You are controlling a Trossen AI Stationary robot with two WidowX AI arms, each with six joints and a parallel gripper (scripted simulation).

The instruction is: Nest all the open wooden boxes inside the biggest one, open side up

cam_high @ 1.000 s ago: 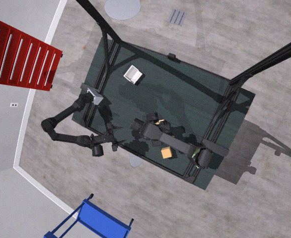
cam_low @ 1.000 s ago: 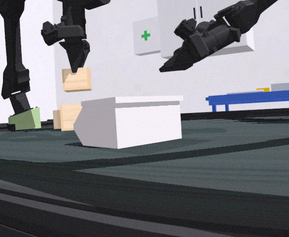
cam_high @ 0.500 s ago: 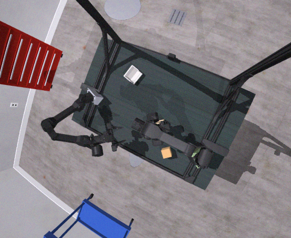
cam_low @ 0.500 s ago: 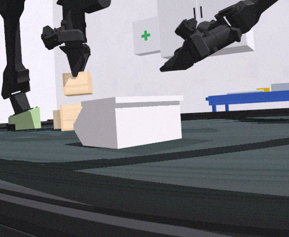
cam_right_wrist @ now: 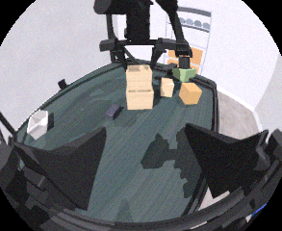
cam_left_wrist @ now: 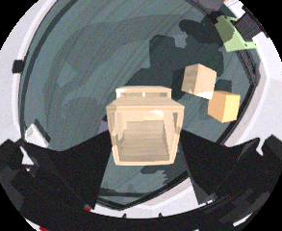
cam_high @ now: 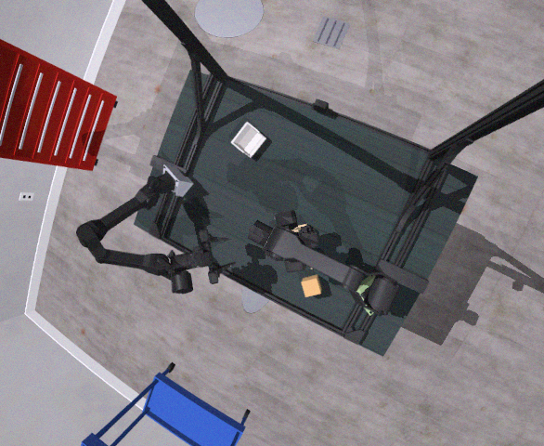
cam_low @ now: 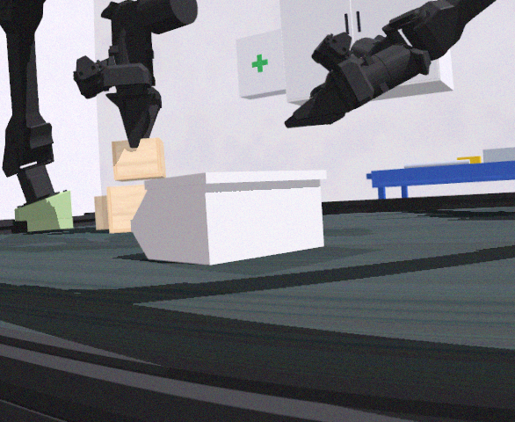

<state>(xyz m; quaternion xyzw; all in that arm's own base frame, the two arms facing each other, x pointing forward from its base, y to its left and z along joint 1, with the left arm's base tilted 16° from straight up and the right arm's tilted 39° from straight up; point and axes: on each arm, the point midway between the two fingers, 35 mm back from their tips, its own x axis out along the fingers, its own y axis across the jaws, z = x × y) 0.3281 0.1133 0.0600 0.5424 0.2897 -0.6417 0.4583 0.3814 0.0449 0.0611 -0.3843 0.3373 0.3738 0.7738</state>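
Observation:
Right now the orange block is 140 mm ahead of my left hand, 140 mm to the left of it and 120 mm below it. Also, from my left hand: white bin 230 mm behind, 340 mm to the right, 120 mm below; then dark purple block 30 mm behind, 90 mm to the right, 140 mm below.

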